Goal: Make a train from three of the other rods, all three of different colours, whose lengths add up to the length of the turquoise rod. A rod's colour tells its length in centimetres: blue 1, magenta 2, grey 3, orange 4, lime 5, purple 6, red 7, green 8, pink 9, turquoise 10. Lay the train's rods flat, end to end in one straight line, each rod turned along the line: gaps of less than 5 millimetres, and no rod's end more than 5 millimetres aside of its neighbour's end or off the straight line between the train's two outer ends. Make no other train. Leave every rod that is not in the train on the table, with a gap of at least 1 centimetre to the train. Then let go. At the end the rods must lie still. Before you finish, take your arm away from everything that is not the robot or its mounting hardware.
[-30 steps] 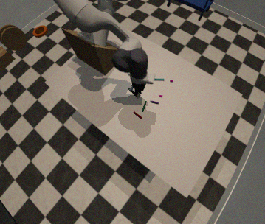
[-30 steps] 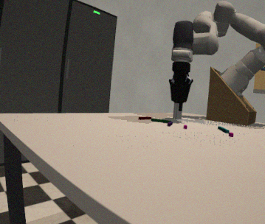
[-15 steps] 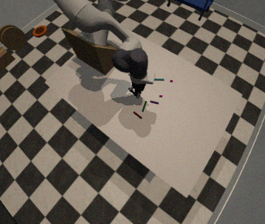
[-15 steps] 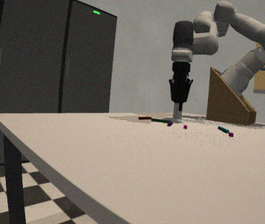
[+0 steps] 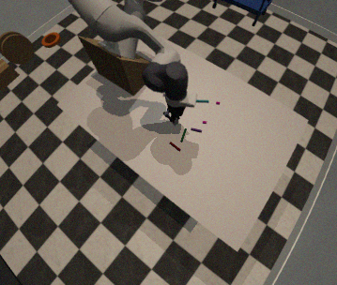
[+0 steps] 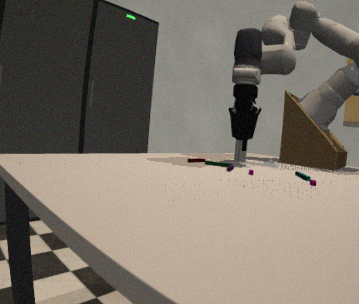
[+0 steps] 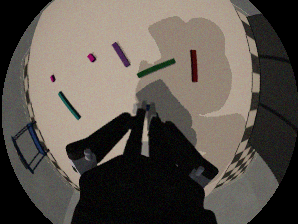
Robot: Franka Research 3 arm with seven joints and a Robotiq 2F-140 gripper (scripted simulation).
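My hand is 30 mm above the blue rod. Also, from my hand: purple rod (110 mm ahead, 50 mm to the left, 40 mm below); red rod (90 mm ahead, 100 mm to the right, 40 mm below); green rod (80 mm ahead, 20 mm to the right, 40 mm below).
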